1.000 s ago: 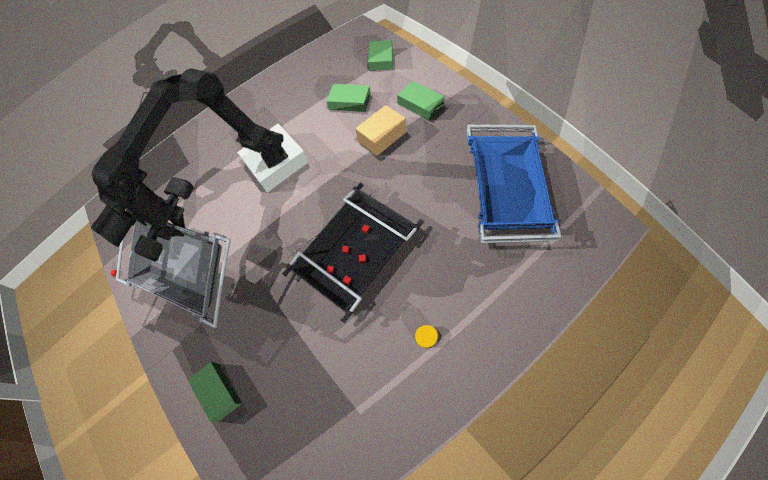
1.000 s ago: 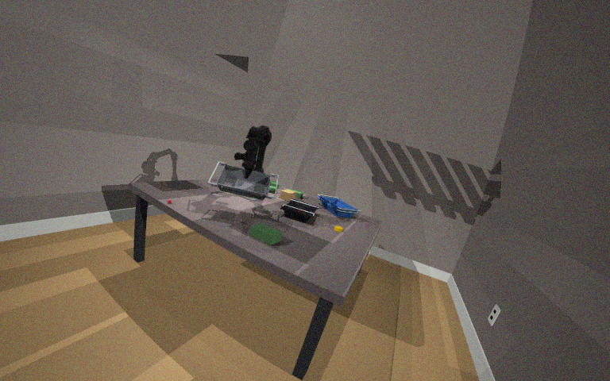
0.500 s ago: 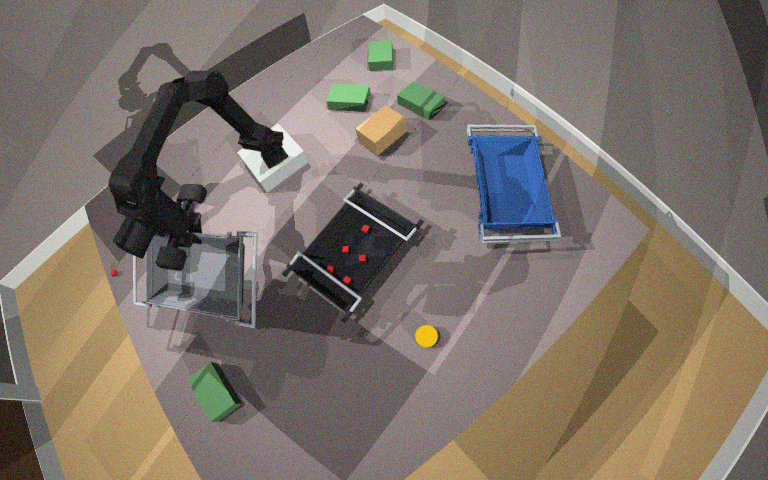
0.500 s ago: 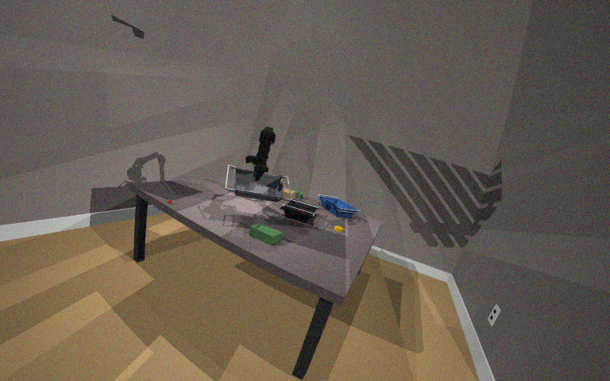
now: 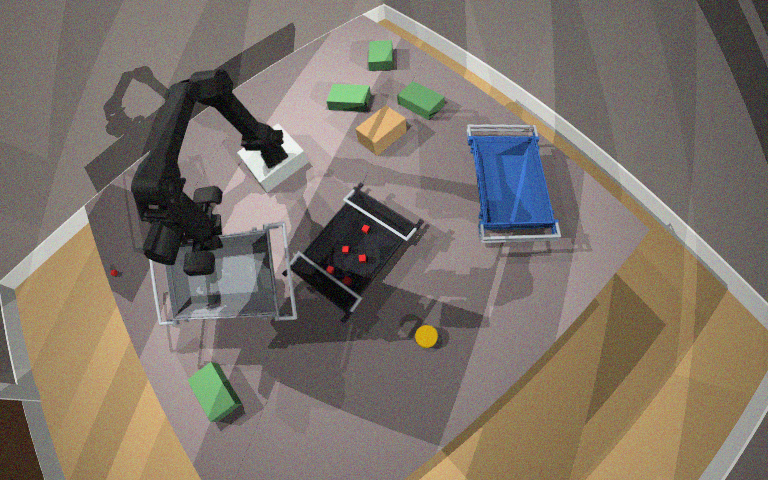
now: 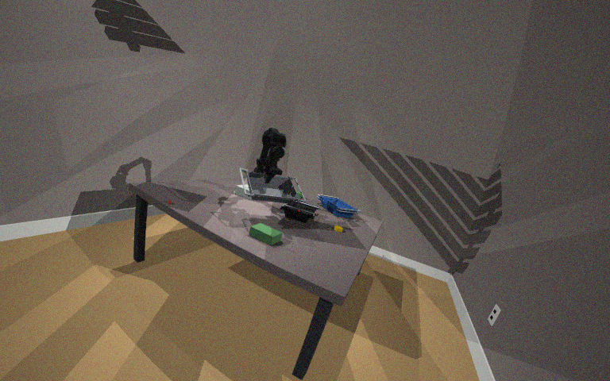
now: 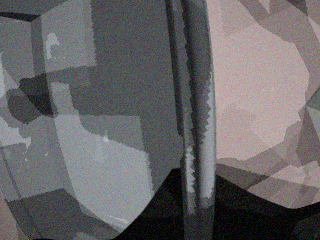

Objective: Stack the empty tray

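Now: the grey tray 70 mm ahead of my gripper tip and 40 mm to the right of it. Also, from my gripper tip: yellow disc 380 mm ahead, 270 mm to the left, 170 mm below; then orange block 150 mm behind, 510 mm to the left, 150 mm below.
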